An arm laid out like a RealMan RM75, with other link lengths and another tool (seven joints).
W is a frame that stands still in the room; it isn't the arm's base.
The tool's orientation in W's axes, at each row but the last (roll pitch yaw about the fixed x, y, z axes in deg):
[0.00, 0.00, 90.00]
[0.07, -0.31, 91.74]
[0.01, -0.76, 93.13]
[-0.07, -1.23, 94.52]
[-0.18, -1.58, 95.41]
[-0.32, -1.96, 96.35]
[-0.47, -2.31, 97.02]
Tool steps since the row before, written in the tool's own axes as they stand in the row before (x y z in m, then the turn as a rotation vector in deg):
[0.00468, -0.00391, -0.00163, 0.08, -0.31, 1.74]
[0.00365, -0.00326, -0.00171, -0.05, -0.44, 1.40]
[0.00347, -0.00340, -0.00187, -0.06, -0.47, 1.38]
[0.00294, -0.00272, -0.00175, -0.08, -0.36, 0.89]
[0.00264, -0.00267, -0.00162, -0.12, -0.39, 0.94]
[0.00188, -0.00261, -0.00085, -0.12, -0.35, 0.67]
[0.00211, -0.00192, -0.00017, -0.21, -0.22, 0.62]
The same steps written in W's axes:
[0.00391, 0.00468, -0.00163, 0.31, 0.08, 1.74]
[0.00315, 0.00376, -0.00169, 0.44, -0.04, 1.40]
[0.00320, 0.00367, -0.00182, 0.47, -0.05, 1.38]
[0.00248, 0.00318, -0.00168, 0.37, -0.07, 0.89]
[0.00241, 0.00292, -0.00154, 0.40, -0.11, 0.94]
[0.00239, 0.00218, -0.00077, 0.36, -0.10, 0.67]
[0.00165, 0.00233, -0.00007, 0.24, -0.21, 0.61]

